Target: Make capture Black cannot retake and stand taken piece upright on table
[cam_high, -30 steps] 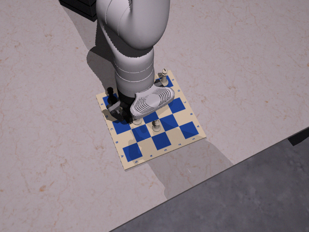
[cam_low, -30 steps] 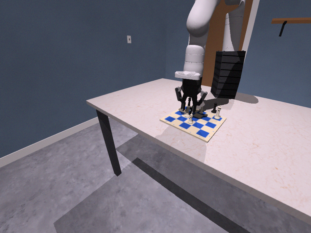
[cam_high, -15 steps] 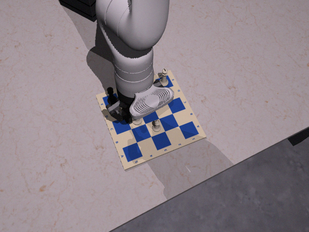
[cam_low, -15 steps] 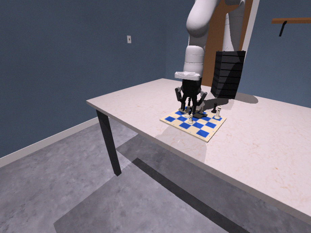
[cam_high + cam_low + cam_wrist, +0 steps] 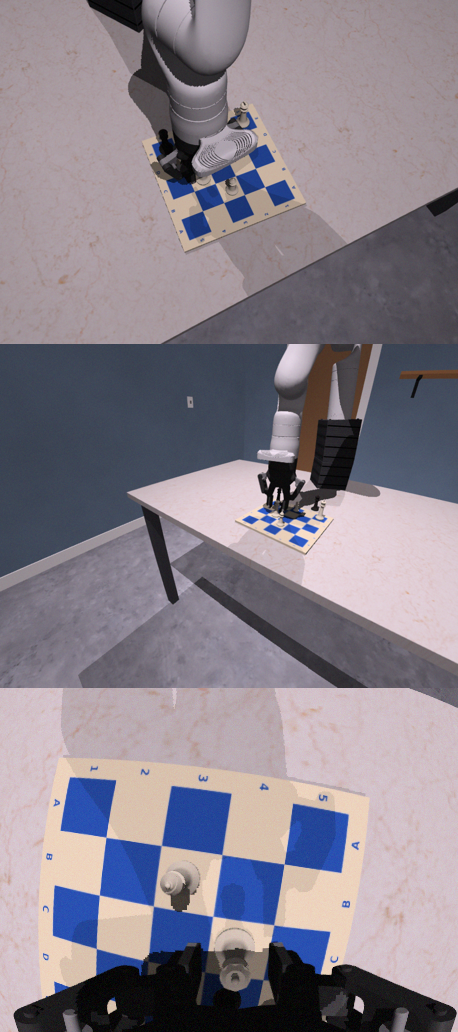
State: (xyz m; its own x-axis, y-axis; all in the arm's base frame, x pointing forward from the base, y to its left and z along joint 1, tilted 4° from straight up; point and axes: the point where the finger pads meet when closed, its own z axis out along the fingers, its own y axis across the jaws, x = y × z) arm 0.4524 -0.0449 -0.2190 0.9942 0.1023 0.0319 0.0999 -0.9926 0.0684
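Right now my hand is 40 mm past the black pawn and 30 mm above it. The rest, counted from my hand: tall black piece (80 mm behind, 30 mm to the right, 10 mm below); then chessboard (40 mm to the left, 40 mm below); then white pawn (70 mm behind, 40 mm to the left, 30 mm below).
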